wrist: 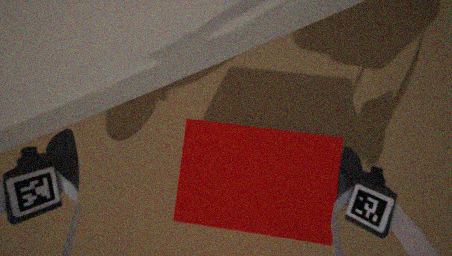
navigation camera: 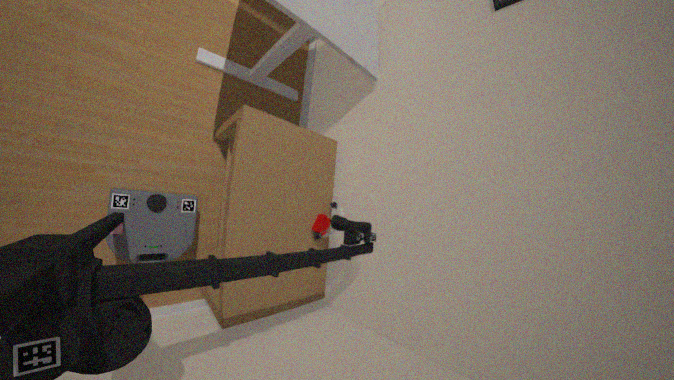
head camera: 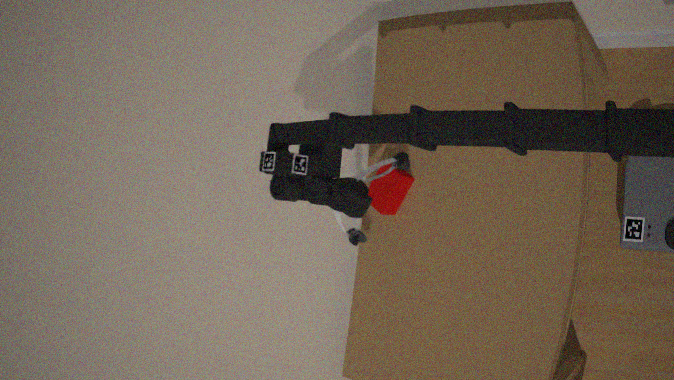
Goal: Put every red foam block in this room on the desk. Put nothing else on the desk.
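Pixels of known places: gripper, fingertip midpoint: [navigation camera: 323,219] [head camera: 383,200]; robot's base, link origin: [navigation camera: 157,201].
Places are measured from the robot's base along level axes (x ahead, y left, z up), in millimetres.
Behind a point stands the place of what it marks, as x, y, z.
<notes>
A red foam block [head camera: 392,192] {-38, -671, 495} [navigation camera: 321,224] {-42, -677, 495} [wrist: 260,182] lies on a wooden cabinet top [head camera: 475,260] {82, -474, 450} [navigation camera: 280,185] {128, -452, 450} [wrist: 125,200], close to its wall-side edge. My gripper [head camera: 379,199] {-22, -718, 463} [navigation camera: 325,220] {-22, -718, 463} [wrist: 210,159] {-22, -718, 463} is open, with its fingers on either side of the block. In the wrist view the right fingertip is right at the block's right edge, and a wide gap lies between the left fingertip and the block. Whether the right finger touches it I cannot tell. My wrist hides part of the block in the head view. I cannot tell for sure which furniture is the desk.
My arm [head camera: 465,127] {-102, -322, 802} [navigation camera: 240,270] {-103, -166, 804} stretches across the cabinet. My base [head camera: 650,195] {-86, -88, 160} [navigation camera: 165,225] {-95, -42, 160} stands on the wooden floor beside it. A white leg frame [navigation camera: 280,47] {823, -373, 409} stands near the cabinet's end. A pale wall [head camera: 150,200] {26, -827, 961} [navigation camera: 500,200] {111, -826, 1225} rises behind the cabinet.
</notes>
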